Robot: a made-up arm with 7 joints.
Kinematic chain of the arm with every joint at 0, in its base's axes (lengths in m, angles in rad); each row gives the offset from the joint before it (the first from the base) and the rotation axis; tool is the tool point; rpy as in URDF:
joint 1: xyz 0 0 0 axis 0.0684 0.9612 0.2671
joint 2: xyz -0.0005 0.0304 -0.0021 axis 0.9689 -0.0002 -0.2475
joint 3: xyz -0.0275 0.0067 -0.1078 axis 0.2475 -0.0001 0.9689
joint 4: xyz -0.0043 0 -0.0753 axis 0.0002 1 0
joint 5: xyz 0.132 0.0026 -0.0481 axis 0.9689 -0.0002 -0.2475
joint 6: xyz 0.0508 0 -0.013 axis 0.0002 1 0
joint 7: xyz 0.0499 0 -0.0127 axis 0.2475 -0.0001 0.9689
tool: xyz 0 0 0 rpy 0 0.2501 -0.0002
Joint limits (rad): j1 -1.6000..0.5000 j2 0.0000..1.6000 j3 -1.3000..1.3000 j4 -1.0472..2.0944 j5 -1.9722..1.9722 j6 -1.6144..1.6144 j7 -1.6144..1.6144
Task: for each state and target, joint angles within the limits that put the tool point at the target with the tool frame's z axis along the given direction. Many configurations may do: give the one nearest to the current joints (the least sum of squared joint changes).
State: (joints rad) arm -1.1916 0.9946 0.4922 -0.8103 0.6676 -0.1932 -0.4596
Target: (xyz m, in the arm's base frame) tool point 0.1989 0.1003 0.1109 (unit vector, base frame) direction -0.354 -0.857 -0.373
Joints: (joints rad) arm -0.7225 0.8085 0.4240 -0.5487 0.6822 -0.2758 -0.4596
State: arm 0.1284 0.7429 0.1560 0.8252 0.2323 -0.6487 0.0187
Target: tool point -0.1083 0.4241 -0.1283 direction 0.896 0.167 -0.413
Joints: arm 0.1826 1.1817 0.2010 1.6714 0.1603 0.0118 0.0187
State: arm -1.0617 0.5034 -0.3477 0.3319 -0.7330 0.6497 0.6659
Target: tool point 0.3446 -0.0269 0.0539 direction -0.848 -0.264 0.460
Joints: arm -1.2823 0.6365 -0.4813 0.2039 -0.1634 -0.2597 0.6660
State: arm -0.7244 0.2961 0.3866 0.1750 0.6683 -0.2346 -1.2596
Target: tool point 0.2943 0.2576 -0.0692 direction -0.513 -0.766 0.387
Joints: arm -0.7809 0.6861 0.5943 0.7448 0.3872 -0.9863 -1.2596
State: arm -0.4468 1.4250 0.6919 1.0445 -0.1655 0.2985 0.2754
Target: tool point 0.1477 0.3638 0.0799 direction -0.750 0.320 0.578
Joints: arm -0.8094 0.9958 1.2435 0.3057 -0.8875 0.5664 0.2754
